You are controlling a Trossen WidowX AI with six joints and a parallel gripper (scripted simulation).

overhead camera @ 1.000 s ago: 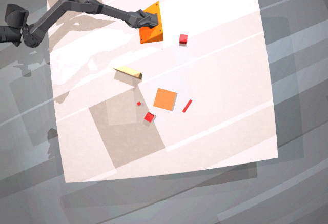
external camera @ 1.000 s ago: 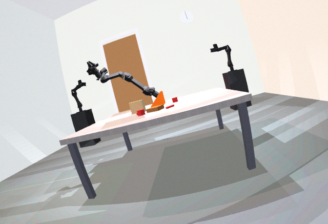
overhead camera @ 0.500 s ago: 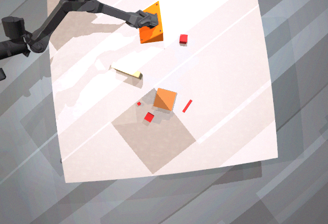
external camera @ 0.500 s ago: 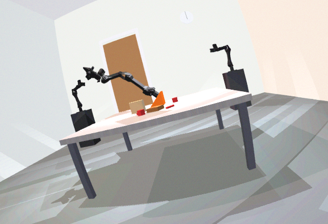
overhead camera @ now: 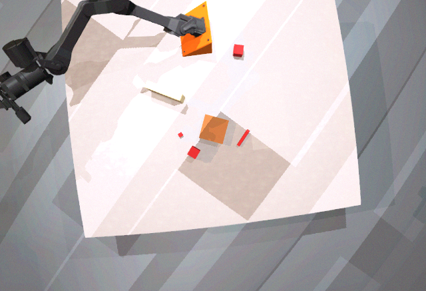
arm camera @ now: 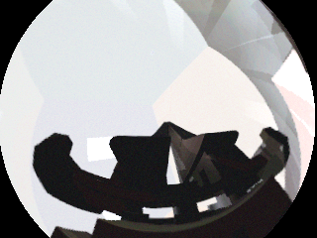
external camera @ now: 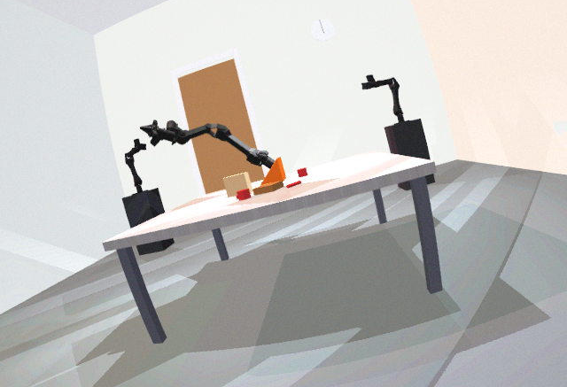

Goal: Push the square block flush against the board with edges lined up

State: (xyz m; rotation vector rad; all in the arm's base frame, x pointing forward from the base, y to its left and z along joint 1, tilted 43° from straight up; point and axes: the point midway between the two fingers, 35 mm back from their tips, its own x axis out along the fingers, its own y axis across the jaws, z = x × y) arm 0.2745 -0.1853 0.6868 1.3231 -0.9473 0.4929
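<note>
My gripper tip is 450 mm to the right of the board, 440 mm above it and 50 mm past it. Also, from my gripper tip: orange square block 620 mm to the left, 480 mm below, 140 mm ahead; then tiny red piece 480 mm below, 470 mm to the left, 140 mm ahead; then thin red stick 740 mm to the left, 490 mm below, 190 mm ahead.
</note>
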